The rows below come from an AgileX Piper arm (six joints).
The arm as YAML. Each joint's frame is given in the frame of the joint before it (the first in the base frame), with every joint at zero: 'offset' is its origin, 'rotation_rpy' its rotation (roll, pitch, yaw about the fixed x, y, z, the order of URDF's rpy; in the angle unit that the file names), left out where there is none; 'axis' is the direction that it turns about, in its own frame. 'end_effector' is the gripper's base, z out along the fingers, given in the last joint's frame.
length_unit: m
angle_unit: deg
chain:
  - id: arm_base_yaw
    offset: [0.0, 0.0, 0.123]
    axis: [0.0, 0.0, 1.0]
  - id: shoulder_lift
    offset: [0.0, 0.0, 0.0]
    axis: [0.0, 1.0, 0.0]
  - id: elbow
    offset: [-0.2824, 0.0, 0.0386]
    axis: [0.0, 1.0, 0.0]
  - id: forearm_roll
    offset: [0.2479, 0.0, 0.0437]
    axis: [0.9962, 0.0, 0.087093]
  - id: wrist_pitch
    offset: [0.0, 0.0, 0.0]
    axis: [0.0, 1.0, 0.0]
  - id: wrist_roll
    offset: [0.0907, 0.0, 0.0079]
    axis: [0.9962, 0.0, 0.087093]
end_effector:
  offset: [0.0, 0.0, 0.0]
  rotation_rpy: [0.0, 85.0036, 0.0]
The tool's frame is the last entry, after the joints.
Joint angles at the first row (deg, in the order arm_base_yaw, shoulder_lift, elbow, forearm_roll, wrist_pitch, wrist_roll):
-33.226 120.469 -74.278 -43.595 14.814 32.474
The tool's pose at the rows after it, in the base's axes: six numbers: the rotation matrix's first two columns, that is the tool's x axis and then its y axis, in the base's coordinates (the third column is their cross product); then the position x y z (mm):
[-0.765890 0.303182 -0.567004 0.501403 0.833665 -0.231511 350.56 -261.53 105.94]
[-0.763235 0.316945 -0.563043 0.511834 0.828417 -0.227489 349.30 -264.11 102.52]
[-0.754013 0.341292 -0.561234 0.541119 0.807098 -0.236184 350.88 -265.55 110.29]
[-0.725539 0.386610 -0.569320 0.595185 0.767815 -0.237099 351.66 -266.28 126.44]
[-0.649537 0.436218 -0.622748 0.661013 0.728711 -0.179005 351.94 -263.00 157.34]
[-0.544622 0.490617 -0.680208 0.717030 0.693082 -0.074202 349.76 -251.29 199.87]
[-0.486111 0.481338 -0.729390 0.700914 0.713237 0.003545 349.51 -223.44 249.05]
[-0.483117 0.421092 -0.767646 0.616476 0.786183 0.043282 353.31 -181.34 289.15]
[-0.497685 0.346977 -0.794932 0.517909 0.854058 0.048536 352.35 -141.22 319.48]
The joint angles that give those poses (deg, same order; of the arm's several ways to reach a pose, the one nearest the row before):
-34.960 123.512 -74.277 -44.233 12.222 32.478
-35.317 124.066 -74.469 -44.343 12.296 33.037
-34.965 123.527 -75.645 -44.340 15.045 34.425
-34.460 121.914 -76.970 -43.852 19.017 36.843
-34.074 117.989 -77.544 -40.189 20.574 38.186
-33.230 112.009 -77.589 -32.912 21.982 37.536
-30.380 104.855 -77.590 -25.703 23.883 33.663
-25.284 98.773 -77.592 -19.570 25.357 27.960
-20.129 93.880 -77.592 -15.825 27.150 23.114

